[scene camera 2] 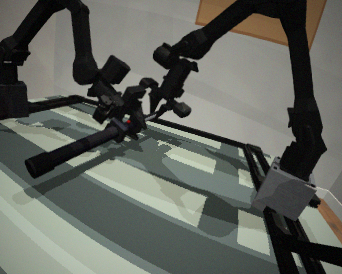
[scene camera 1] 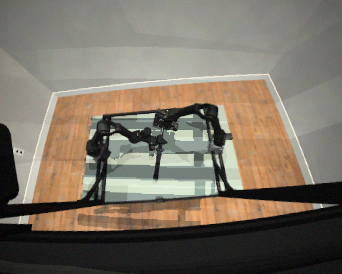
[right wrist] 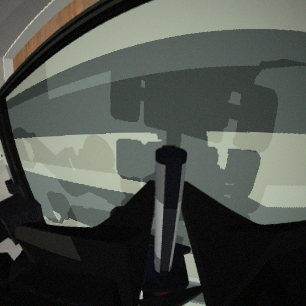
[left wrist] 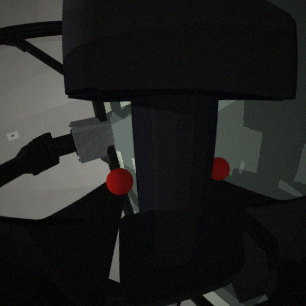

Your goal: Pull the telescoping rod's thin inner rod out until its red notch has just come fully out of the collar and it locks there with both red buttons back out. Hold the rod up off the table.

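The telescoping rod's thick dark outer tube (scene camera 1: 157, 164) (scene camera 2: 75, 148) (left wrist: 174, 152) is held up off the table, slanting toward the front. My left gripper (scene camera 1: 156, 142) (scene camera 2: 133, 123) (left wrist: 157, 177) is shut on the tube at its collar (scene camera 2: 118, 130). Two red buttons (left wrist: 119, 181) (left wrist: 220, 169) stick out at the sides; one also shows in scene camera 2 (scene camera 2: 128, 122). The thin grey inner rod (scene camera 1: 162, 133) (scene camera 2: 150, 117) (right wrist: 168, 206) sticks out beyond the collar. My right gripper (scene camera 1: 163, 126) (scene camera 2: 157, 111) (right wrist: 166, 186) is shut on this inner rod, with a finger pressed on each side.
The striped grey-green table top (scene camera 1: 175, 185) (scene camera 2: 170, 204) is bounded by black frame rails (scene camera 2: 197, 133). A grey box (scene camera 1: 214, 148) (scene camera 2: 278, 190) (left wrist: 91, 139) sits at the right arm's base. Wooden floor (scene camera 1: 259, 122) surrounds the table.
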